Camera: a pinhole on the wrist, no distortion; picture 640 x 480 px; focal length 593.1 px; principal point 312.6 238.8 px. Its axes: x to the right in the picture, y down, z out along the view. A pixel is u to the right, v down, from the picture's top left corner.
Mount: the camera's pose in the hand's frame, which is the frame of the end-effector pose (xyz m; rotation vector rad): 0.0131 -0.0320 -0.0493 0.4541 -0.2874 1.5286
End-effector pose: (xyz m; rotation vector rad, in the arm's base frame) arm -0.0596 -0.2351 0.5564 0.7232 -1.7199 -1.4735
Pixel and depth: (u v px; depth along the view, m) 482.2 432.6 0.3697
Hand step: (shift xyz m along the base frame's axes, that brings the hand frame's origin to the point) -0.2472 0.2243 -0.1386
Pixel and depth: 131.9 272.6 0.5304
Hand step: -0.3267 0.0964 -0.4264
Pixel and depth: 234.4 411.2 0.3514
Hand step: -0.1881 0.1431 -0.2557
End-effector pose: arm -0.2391 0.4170 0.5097 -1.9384 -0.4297 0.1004
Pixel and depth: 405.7 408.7 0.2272
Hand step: -0.0985 0.1792 0.0213
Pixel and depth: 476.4 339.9 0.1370
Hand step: -0.0352 0.1026 0.0193
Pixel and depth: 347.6 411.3 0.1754
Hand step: -0.0751 0.1299 0.0448
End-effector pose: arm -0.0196 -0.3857 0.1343 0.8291 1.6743 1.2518
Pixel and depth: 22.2 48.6 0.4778
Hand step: 0.1398 0.1532 -0.5193
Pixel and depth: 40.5 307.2 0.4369
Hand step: 0.2241 -0.0152 -0.4254
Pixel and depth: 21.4 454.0 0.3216
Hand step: 0.1870 -0.0869 -0.3116
